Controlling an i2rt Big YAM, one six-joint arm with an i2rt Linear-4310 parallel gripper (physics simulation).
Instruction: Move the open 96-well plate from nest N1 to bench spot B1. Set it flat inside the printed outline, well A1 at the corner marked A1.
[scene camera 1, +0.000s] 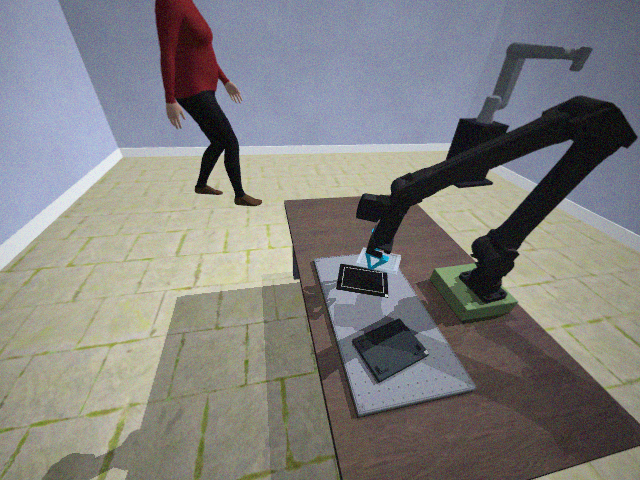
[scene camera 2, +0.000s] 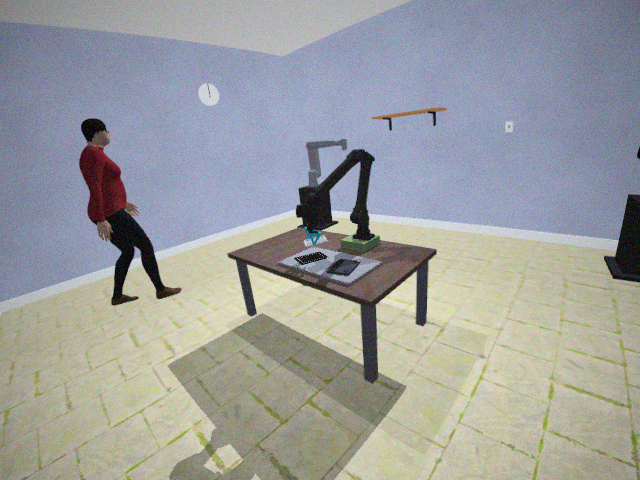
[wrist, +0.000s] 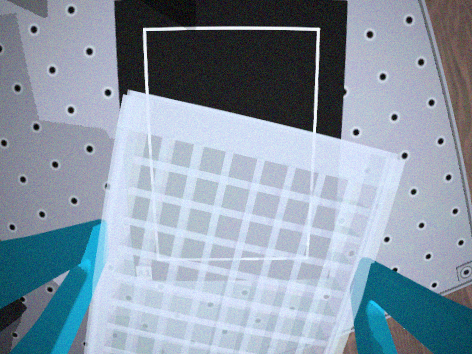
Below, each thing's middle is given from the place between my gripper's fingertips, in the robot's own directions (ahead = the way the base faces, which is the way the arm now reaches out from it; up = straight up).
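96-well plate (wrist: 215, 225): my hand 10 mm past it, 10 mm below it, 10 mm to the right of it.
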